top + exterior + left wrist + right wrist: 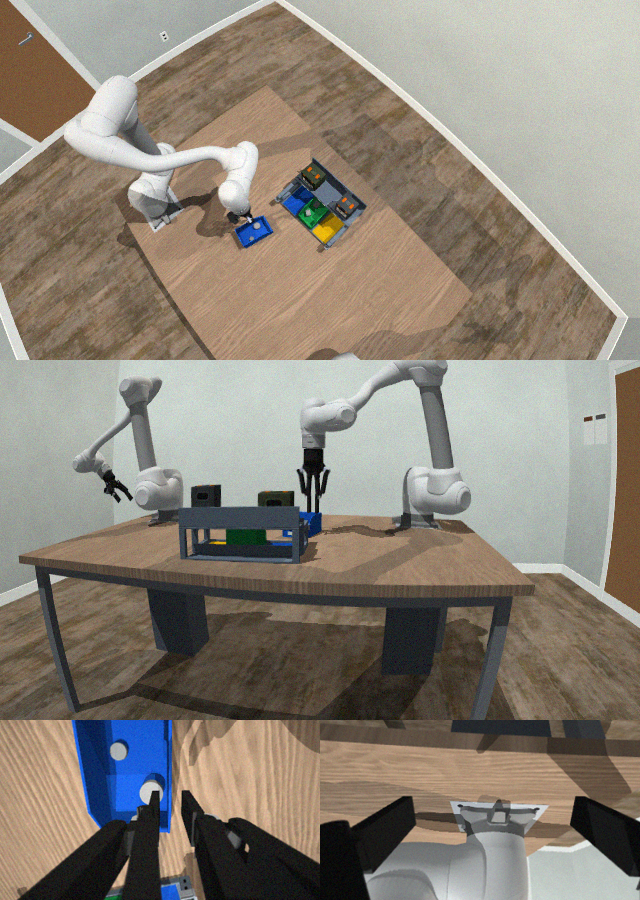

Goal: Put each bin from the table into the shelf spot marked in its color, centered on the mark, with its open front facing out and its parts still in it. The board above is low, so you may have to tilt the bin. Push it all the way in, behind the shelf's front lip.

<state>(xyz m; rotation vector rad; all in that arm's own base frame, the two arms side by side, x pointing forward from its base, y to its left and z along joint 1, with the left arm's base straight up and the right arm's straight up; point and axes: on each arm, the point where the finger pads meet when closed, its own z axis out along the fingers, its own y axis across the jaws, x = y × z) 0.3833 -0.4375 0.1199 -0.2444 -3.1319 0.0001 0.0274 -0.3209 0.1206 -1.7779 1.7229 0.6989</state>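
Observation:
Right now my left hand is 30 mm past the blue bin, 40 mm to the left of it and 80 mm above it. Also, from my left hand: grey shelf (320 mm ahead, 170 mm to the right, 50 mm below); green bin (290 mm ahead, 170 mm to the right, 80 mm below); round part (30 mm to the right, 110 mm below).

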